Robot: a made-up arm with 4 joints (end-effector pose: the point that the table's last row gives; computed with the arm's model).
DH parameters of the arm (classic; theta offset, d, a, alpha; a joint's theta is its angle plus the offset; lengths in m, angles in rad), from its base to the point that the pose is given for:
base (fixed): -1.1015 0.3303 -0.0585 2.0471
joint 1: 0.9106 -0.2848 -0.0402 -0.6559
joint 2: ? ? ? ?
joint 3: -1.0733 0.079 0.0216 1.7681
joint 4: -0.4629 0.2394 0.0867 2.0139
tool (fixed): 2.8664 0.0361 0 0
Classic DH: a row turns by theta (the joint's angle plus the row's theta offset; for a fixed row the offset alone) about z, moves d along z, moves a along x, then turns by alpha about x.
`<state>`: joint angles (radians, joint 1 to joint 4).
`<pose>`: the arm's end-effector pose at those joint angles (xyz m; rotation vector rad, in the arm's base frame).
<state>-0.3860 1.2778 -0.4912 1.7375</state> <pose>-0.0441 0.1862 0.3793 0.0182 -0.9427 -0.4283</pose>
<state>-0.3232 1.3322 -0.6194 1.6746</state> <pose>-0.0144 0.1801 0.3650 0.0025 -0.9656 -0.2986</pose>
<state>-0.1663 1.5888 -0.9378 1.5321</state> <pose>0.0640 0.1546 0.3481 -0.1921 -0.9796 0.1010</pose>
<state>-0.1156 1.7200 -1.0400 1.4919</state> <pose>0.0893 0.1436 0.3495 -0.3115 -0.9539 0.2507</pose>
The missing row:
joint 2: 0.9681 0.128 0.216 -1.3699
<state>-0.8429 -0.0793 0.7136 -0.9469</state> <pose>-0.0123 -0.0614 0.5788 1.0434 2.5337 1.3182</pose>
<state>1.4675 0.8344 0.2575 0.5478</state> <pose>0.0620 0.3201 0.1393 -0.8917 -0.6054 -1.7157</pose>
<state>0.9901 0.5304 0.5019 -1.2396</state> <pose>-0.0250 0.3146 0.3519 0.5292 1.4715 -0.7123</pose>
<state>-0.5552 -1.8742 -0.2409 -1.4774</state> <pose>0.0509 0.1820 0.4358 -1.7733 0.4671 -2.4581</pose>
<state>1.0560 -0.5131 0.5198 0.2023</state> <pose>-0.1542 0.2968 0.3902 0.5348 0.5220 -0.7408</pose>
